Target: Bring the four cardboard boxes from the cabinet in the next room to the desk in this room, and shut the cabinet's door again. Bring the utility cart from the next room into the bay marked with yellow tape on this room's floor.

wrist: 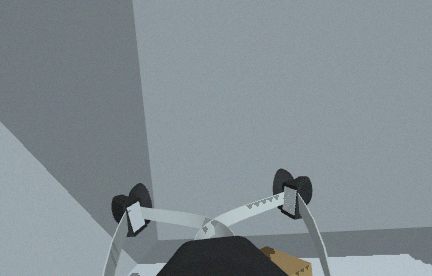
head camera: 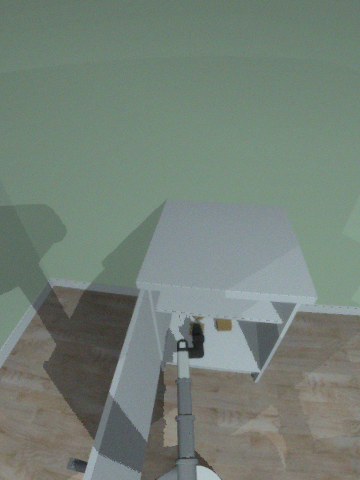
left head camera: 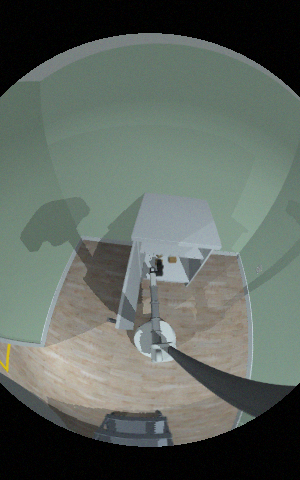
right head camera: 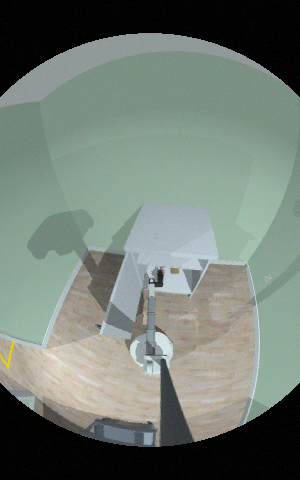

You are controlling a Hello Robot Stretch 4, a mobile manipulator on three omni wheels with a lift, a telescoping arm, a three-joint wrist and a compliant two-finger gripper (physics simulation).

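The white cabinet [head camera: 225,245] [left head camera: 175,217] [right head camera: 172,227] stands against the green wall. Its door [head camera: 117,395] [left head camera: 128,295] [right head camera: 120,302] is swung open on the left. One cardboard box [head camera: 223,324] [left head camera: 172,259] [right head camera: 174,270] lies inside on the cabinet floor. More cardboard shows beside and behind the dark wrist; how many boxes is hidden. My gripper [wrist: 212,192] is inside the cabinet, open, with nothing between its fingertips. In the wrist view a cardboard box [wrist: 295,263] shows low, below the right fingertip. The grey utility cart [left head camera: 134,426] [right head camera: 120,433] stands behind me. The desk does not show.
Yellow tape [left head camera: 8,359] [right head camera: 9,357] shows on the floor at the far left, past the wall's end. The door's handle [head camera: 77,465] sticks out at the lower left. My arm [head camera: 185,430] reaches in just right of the open door. The cabinet's right side panel [head camera: 280,340] is beyond the box.
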